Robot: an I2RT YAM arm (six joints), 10 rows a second.
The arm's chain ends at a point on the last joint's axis. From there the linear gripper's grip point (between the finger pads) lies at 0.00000 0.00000 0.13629 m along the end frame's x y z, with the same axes.
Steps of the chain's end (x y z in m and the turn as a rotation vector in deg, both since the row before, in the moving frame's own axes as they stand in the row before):
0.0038, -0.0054, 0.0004, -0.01, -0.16, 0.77
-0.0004, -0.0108, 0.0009, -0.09, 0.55, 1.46
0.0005, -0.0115, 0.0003, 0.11, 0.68, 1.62
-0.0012, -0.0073, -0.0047, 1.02, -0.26, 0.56
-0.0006, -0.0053, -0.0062, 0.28, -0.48, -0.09
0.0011, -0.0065, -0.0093, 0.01, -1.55, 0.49
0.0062, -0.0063, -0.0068, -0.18, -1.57, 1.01
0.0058, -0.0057, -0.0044, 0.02, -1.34, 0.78
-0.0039, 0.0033, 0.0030, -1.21, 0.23, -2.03
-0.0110, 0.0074, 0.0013, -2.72, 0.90, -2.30
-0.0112, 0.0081, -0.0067, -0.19, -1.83, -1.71
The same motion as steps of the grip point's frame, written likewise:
0.0034, -0.0054, 0.0004, -0.01, -0.16, 0.77
0.0009, -0.0106, 0.0009, -0.09, 0.55, 1.46
0.0021, -0.0117, 0.0003, 0.11, 0.68, 1.62
-0.0018, -0.0097, -0.0047, 1.02, -0.26, 0.56
-0.0017, -0.0060, -0.0062, 0.28, -0.48, -0.09
-0.0026, -0.0065, -0.0093, 0.01, -1.55, 0.49
0.0025, -0.0059, -0.0069, -0.18, -1.57, 1.01
0.0026, -0.0058, -0.0044, 0.02, -1.34, 0.78
-0.0033, 0.0062, 0.0030, -1.21, 0.23, -2.03
-0.0087, 0.0138, 0.0011, -2.72, 0.90, -2.30
-0.0155, 0.0086, -0.0068, -0.19, -1.83, -1.71

